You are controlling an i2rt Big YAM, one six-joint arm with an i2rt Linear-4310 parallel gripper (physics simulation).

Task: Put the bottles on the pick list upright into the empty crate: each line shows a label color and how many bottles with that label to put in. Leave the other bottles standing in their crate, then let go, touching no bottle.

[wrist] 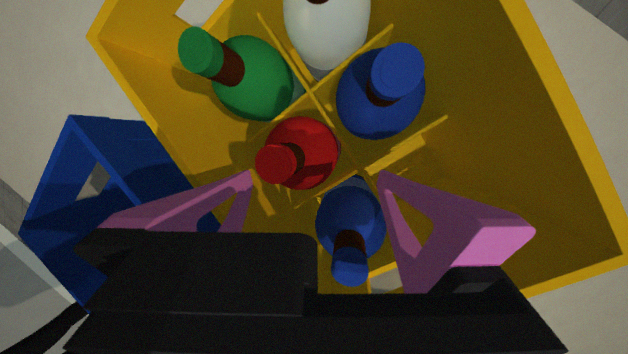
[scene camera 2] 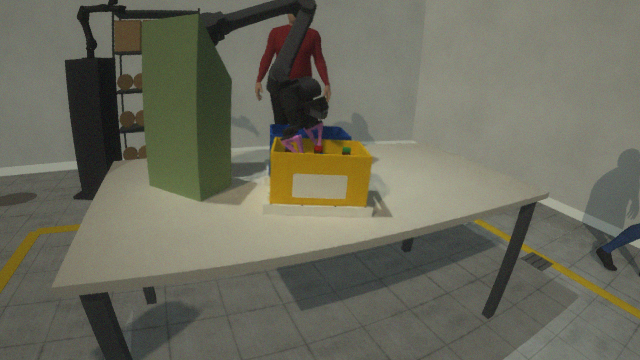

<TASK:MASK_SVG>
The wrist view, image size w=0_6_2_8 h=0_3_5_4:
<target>my gripper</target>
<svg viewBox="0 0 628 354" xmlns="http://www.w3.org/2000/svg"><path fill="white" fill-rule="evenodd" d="M62 347L64 350L77 354L564 354L569 351L500 267L504 261L533 238L536 230L532 225L516 213L426 186L386 170L380 170L376 186L404 294L318 294L317 242L313 237L303 233L242 232L253 189L250 170L244 170L200 187L113 213L73 247L73 251L108 276L108 278L82 307L91 313ZM393 193L433 222L433 231L423 247L403 218ZM237 193L227 217L217 232L197 231L196 225L202 216Z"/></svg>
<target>blue bottle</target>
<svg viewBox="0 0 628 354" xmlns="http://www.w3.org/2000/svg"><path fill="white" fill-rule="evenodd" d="M357 174L325 192L315 218L315 230L322 247L333 256L331 274L338 283L348 287L359 286L367 280L369 275L367 259L381 248L387 231L379 201L364 178Z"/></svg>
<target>green bottle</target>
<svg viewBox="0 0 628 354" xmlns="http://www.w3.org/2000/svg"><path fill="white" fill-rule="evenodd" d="M180 36L178 55L183 66L190 72L210 79L214 92L220 102L239 117L269 123L307 92L286 60L272 45L263 39L251 35L238 35L222 43L202 28L196 26L187 28Z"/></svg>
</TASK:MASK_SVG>
